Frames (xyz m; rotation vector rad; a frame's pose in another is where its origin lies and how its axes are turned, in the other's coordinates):
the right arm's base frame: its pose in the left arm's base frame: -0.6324 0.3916 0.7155 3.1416 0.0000 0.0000
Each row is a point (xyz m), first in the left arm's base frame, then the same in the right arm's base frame.
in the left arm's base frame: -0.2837 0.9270 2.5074
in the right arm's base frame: 0.3487 -0.5354 -1.7919
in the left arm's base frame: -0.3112 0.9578 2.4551
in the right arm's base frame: 0.3212 -0.5662 -1.7396
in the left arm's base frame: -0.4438 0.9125 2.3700
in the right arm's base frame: 0.1886 -0.5209 -1.6545
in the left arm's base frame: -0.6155 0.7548 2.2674
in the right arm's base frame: 0.0169 -0.3632 -1.5519
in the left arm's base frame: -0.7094 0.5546 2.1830
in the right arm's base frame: -0.0770 -0.1630 -1.4675
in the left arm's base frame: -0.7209 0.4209 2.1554
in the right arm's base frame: -0.0885 -0.0293 -1.4399
